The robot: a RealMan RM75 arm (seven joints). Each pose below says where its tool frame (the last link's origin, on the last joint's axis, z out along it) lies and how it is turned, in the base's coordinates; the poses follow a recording.
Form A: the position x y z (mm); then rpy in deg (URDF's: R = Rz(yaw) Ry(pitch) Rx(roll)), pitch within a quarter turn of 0, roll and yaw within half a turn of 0.
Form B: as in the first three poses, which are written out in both.
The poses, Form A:
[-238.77, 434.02, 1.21, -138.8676, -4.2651, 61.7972]
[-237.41, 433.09, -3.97, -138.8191, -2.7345, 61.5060]
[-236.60, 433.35, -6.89, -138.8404, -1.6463, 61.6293]
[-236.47, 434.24, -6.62, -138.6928, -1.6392, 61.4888]
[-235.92, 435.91, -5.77, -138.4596, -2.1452, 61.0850]
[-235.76, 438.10, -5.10, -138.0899, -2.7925, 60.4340]
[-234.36, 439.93, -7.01, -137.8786, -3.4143, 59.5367]
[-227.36, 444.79, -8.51, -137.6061, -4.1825, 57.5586]
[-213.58, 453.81, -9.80, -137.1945, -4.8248, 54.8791]
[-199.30, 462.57, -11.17, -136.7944, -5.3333, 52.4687]
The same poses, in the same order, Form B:
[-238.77, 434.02, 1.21, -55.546, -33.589, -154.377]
[-237.41, 433.09, -3.97, -54.837, -34.163, -155.306]
[-236.60, 433.35, -6.89, -54.724, -34.669, -156.210]
[-236.47, 434.24, -6.62, -54.507, -34.735, -156.022]
[-235.92, 435.91, -5.77, -54.088, -34.537, -155.228]
[-235.76, 438.10, -5.10, -53.389, -34.270, -154.088]
[-234.36, 439.93, -7.01, -52.502, -33.760, -152.947]
[-227.36, 444.79, -8.51, -50.527, -32.691, -151.068]
[-213.58, 453.81, -9.80, -47.834, -31.352, -148.877]
[-199.30, 462.57, -11.17, -45.480, -30.109, -147.028]

